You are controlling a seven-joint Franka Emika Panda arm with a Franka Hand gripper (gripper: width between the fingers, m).
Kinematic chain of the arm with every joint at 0, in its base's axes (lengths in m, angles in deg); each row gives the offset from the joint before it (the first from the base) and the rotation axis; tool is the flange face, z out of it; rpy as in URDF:
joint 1: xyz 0 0 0.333 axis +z
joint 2: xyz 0 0 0 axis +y
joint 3: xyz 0 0 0.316 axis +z
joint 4: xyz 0.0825 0 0 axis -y
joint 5: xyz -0.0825 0 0.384 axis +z
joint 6: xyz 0 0 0 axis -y
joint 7: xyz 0.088 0 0 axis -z
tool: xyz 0 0 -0.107 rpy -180 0 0
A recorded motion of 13 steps. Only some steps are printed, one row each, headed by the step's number.
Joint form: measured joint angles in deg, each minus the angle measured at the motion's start. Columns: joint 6, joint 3, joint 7, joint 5, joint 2, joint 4, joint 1.
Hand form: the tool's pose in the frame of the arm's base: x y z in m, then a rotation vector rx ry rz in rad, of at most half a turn. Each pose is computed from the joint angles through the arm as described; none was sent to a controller.
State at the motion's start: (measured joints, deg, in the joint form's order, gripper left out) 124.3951 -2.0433 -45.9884 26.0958 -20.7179 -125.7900 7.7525
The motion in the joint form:
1: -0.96 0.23 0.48 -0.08 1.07 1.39 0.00
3: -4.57 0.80 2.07 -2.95 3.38 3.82 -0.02
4: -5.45 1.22 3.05 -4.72 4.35 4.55 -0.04
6: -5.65 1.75 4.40 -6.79 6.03 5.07 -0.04
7: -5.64 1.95 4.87 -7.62 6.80 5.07 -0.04
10: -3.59 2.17 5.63 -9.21 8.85 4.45 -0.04
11: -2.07 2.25 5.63 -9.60 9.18 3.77 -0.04
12: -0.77 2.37 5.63 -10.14 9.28 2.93 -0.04
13: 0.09 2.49 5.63 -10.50 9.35 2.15 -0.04
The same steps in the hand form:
1: 0.4782 0.0661 0.5713 -2.6076 -0.9625 -0.6322
3: 0.4857 0.0736 0.5658 -2.6340 -0.9972 -0.5292
4: 0.4890 0.0772 0.5617 -2.6562 -1.0120 -0.4890
6: 0.4953 0.0815 0.5506 -2.6873 -1.0194 -0.4392
7: 0.4979 0.0830 0.5436 -2.6998 -1.0226 -0.4142
10: 0.5066 0.0835 0.5233 -2.7315 -1.0198 -0.3870
11: 0.5083 0.0832 0.5170 -2.7415 -1.0212 -0.3969
12: 0.5084 0.0832 0.5111 -2.7517 -1.0273 -0.4025
13: 0.5077 0.0834 0.5052 -2.7581 -1.0320 -0.4003

